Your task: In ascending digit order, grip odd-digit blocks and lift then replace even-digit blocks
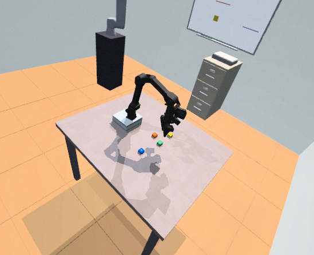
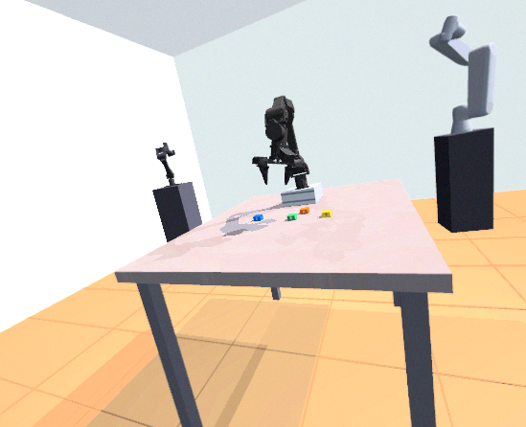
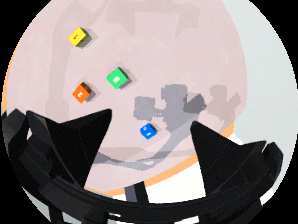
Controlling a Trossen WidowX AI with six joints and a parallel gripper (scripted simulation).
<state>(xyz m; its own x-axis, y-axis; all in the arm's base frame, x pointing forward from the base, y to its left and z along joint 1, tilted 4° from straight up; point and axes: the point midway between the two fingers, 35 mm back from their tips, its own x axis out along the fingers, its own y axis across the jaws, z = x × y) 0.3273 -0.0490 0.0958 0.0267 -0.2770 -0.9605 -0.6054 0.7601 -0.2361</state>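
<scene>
Right now my gripper tip is 17 cm to the right of the yellow block, 14 cm above it and 1 cm past it. Also, from my gripper tip: blue block 14 cm below, 12 cm to the right, 8 cm behind; orange block 14 cm below, 10 cm behind, 8 cm to the left; green block 14 cm below, 4 cm to the left, 2 cm behind.
</scene>
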